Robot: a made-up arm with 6 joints.
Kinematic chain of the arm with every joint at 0, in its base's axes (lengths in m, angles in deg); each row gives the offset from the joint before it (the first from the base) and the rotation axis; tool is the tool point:
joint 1: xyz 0 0 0.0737 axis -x
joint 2: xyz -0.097 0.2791 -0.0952 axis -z
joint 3: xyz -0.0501 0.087 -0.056 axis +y
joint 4: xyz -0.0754 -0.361 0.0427 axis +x
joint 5: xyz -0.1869 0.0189 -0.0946 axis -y
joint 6: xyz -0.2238 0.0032 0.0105 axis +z
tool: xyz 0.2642 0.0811 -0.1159
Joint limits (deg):
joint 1: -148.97..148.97
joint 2: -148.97..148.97
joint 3: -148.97..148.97
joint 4: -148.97..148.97
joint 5: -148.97..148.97
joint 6: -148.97..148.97
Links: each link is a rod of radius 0.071 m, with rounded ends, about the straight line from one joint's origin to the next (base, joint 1, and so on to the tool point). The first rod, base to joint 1, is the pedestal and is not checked.
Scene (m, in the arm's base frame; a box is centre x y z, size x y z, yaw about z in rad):
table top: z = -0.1
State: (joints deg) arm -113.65 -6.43 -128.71 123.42 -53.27 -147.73
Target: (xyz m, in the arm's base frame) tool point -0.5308 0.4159 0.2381
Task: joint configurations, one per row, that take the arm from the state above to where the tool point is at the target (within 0.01 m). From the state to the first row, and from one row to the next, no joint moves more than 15 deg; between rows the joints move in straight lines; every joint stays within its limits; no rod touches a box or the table.
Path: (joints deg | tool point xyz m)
1: -117.99 7.84 -125.95 116.96 -61.03 -147.98 | 0.2975 0.4862 0.1578
2: -122.32 22.11 -123.19 110.51 -68.79 -148.23 | 0.1174 0.5365 0.0799
3: -126.66 36.38 -120.43 104.05 -76.54 -148.47 | -0.1032 0.5555 0.0711
4: -130.99 50.65 -117.67 97.59 -84.30 -148.72 | -0.3311 0.5196 0.1294
5: -135.33 64.91 -114.91 91.14 -92.06 -148.97 | -0.5308 0.4159 0.2381

